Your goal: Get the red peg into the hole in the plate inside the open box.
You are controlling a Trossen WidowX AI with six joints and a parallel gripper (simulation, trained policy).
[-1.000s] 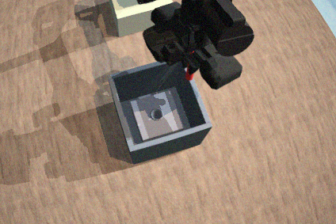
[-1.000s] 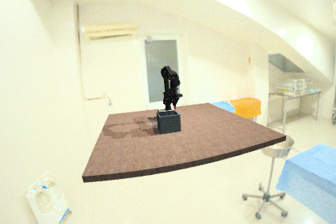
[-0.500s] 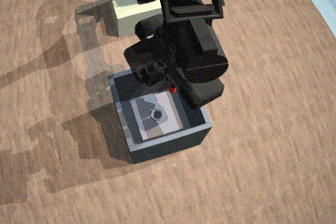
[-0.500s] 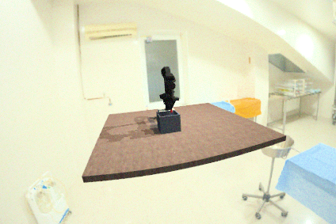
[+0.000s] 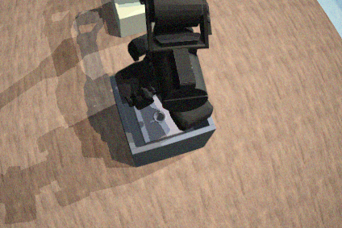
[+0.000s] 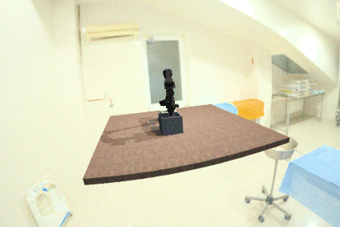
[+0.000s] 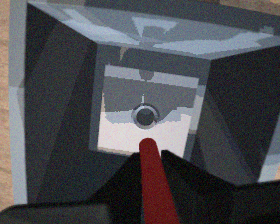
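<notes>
My gripper tip is now 1 cm to the right of the red peg and 1 cm below it. Also, from my gripper tip: pale plate (8 cm below, 1 cm to the right, 1 cm ahead).
</notes>
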